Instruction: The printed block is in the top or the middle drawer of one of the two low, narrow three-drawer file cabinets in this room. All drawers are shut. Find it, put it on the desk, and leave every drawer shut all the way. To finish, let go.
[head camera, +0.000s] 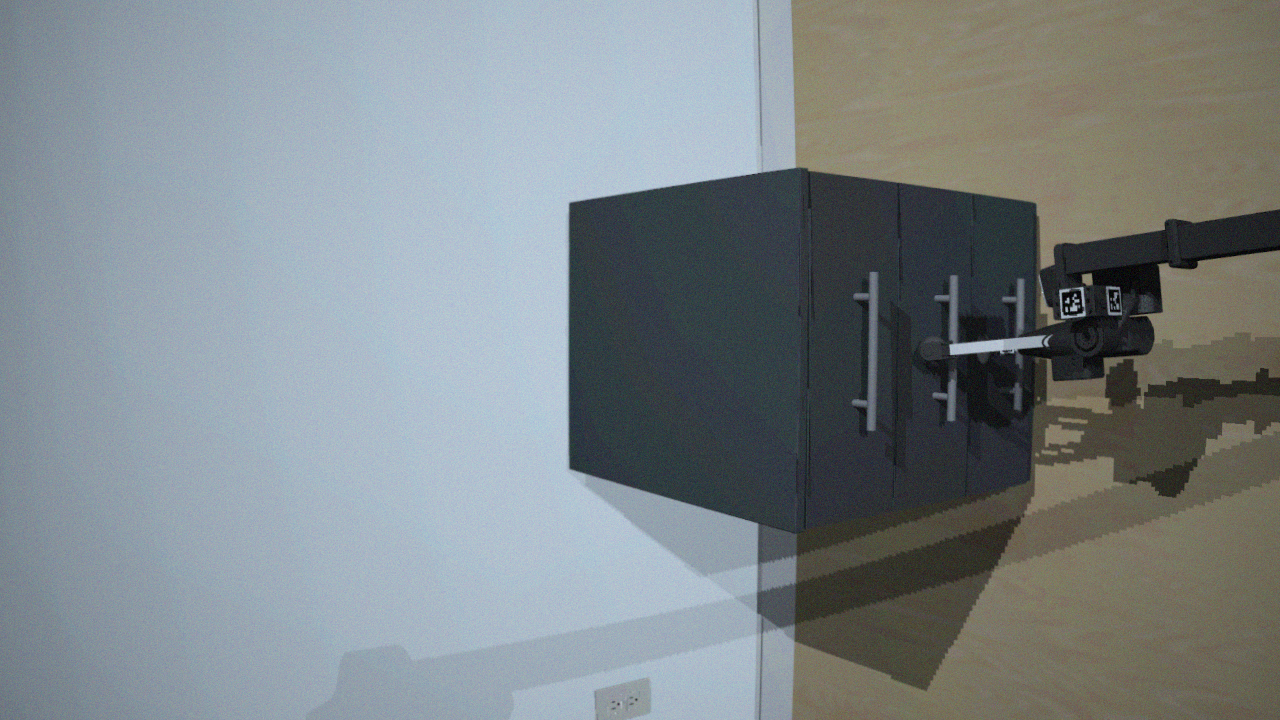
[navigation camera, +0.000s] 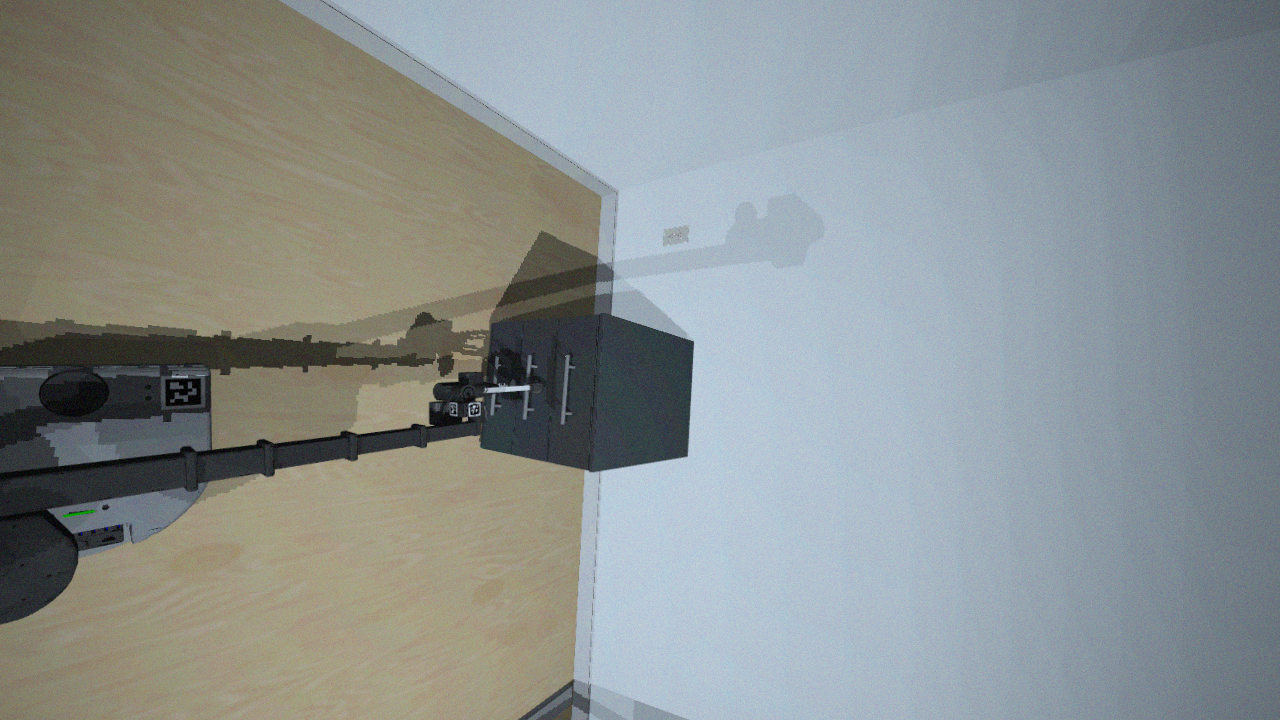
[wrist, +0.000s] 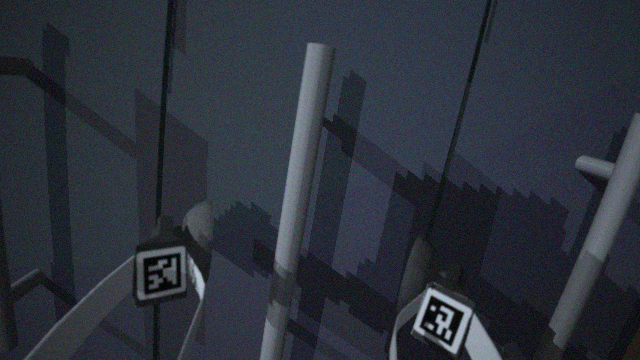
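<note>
A dark three-drawer file cabinet stands on the floor by the wall, shown turned sideways in the head and navigation views. Its drawers look shut. The middle drawer's bar handle lies between the spread fingers of my gripper. The gripper is open, with its fingertips close to the drawer fronts, one on each side of that handle. The top drawer's handle and the bottom drawer's handle lie on either side. The printed block, the desk and the other cabinet do not show.
My extended arm reaches over the wood floor from my base. A pale wall rises behind the cabinet and carries an outlet. Arm shadows fall on floor, wall and drawer fronts.
</note>
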